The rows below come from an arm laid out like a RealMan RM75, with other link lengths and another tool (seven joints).
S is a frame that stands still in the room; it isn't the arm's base.
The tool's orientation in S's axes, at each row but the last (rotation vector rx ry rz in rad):
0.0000 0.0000 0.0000
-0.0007 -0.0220 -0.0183
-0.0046 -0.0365 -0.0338
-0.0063 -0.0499 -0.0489
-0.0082 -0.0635 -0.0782
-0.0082 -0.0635 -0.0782
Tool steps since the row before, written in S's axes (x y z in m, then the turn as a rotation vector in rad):
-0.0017 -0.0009 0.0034 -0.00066 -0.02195 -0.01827
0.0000 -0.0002 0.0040 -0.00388 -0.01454 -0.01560
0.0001 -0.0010 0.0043 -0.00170 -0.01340 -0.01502
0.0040 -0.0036 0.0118 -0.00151 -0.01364 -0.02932
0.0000 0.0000 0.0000 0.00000 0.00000 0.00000
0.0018 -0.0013 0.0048 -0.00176 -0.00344 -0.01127
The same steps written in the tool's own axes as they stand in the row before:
-0.0017 -0.0009 0.0034 -0.00066 -0.02195 -0.01827
0.0001 -0.0002 0.0040 -0.00396 -0.01460 -0.01552
0.0003 -0.0010 0.0043 -0.00180 -0.01339 -0.01502
0.0048 -0.0035 0.0116 -0.00231 -0.01355 -0.02931
0.0000 0.0000 0.0000 0.00000 0.00000 0.00000
0.0022 -0.0012 0.0047 -0.00220 -0.00350 -0.01117

